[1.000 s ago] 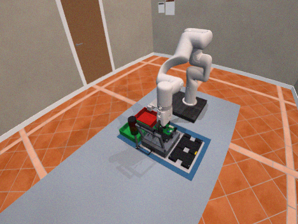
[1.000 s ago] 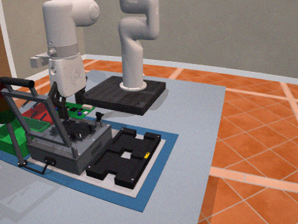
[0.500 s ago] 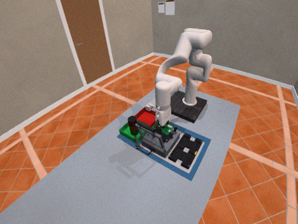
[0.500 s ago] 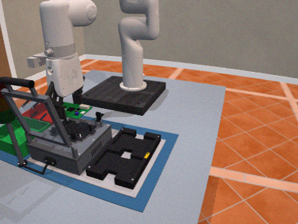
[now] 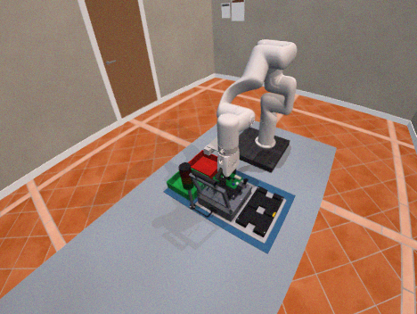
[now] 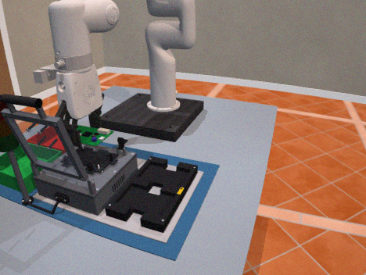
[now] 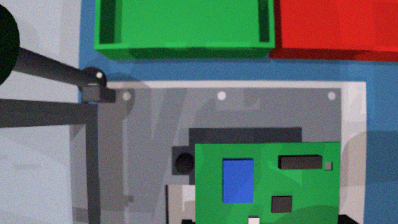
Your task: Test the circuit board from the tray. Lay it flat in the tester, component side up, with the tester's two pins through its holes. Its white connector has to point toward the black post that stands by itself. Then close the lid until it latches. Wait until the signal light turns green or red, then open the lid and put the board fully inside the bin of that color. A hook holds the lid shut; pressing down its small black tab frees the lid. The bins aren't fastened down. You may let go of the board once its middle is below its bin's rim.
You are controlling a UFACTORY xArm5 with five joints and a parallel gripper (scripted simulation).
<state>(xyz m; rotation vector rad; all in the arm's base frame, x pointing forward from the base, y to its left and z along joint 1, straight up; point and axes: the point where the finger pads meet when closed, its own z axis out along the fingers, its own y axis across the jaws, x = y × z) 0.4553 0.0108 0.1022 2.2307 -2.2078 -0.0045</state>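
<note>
The black catch lies 6 cm to the left of my hand, 6 cm behind it and 5 cm below it. The rest, counted from my hand: green circuit board right at my hand; green bin 20 cm to the right, 12 cm below, 5 cm ahead; clear lid 13 cm ahead, 5 cm above.
</note>
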